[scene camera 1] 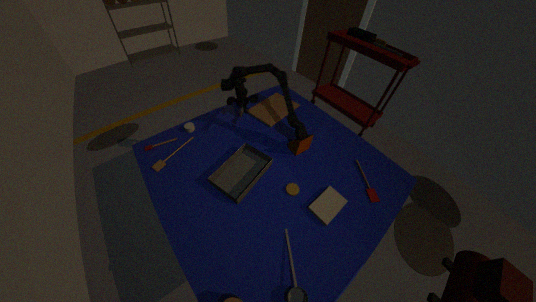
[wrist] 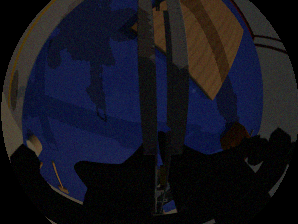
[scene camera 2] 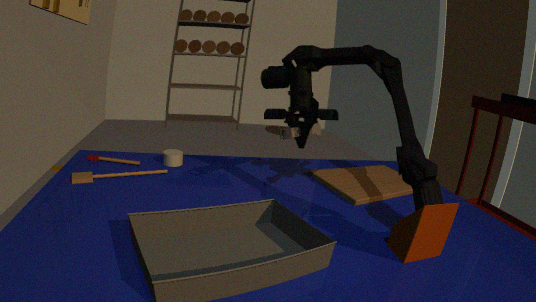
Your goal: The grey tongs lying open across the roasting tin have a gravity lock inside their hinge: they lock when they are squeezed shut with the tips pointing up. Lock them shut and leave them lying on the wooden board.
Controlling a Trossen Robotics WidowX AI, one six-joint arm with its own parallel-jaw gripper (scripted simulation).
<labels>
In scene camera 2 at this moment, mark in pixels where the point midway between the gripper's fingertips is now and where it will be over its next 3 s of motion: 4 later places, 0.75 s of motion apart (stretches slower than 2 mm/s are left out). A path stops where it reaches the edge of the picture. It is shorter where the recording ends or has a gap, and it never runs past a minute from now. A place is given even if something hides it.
My gripper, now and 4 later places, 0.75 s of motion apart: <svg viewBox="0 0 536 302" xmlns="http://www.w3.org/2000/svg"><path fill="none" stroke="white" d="M301 148L323 154L343 154L362 148L378 138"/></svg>
</labels>
